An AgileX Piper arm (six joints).
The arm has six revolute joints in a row. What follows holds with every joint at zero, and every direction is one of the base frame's. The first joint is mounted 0.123 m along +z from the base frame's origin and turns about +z. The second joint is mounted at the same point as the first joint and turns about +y. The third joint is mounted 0.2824 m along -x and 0.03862 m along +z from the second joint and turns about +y. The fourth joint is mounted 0.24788 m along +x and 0.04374 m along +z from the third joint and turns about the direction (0.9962, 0, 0.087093). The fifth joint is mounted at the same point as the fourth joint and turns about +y. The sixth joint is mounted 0.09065 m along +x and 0.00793 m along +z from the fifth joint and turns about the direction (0.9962, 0, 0.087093). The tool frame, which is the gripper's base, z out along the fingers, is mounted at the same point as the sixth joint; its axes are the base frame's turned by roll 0, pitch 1.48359 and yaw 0 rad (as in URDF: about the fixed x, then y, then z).
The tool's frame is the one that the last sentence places.
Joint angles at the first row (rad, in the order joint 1, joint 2, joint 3, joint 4, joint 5, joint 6):
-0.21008, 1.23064, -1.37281, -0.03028, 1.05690, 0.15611
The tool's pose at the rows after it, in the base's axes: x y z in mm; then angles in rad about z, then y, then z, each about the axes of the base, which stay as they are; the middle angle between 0 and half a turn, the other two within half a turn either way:
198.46 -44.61 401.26 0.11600 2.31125 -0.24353
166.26 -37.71 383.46 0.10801 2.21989 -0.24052
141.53 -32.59 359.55 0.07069 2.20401 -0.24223
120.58 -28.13 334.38 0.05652 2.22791 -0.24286
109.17 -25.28 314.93 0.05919 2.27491 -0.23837
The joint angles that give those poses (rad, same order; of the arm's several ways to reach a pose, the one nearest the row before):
-0.21005, 1.06058, -1.18578, -0.03031, 0.95336, 0.15614
-0.21011, 0.90553, -1.01038, -0.03248, 0.84163, 0.14804
-0.21010, 0.78789, -0.86608, -0.03614, 0.79918, 0.11491
-0.21017, 0.68971, -0.74541, -0.03606, 0.80060, 0.10160
-0.21000, 0.63881, -0.67001, -0.02950, 0.82293, 0.09763

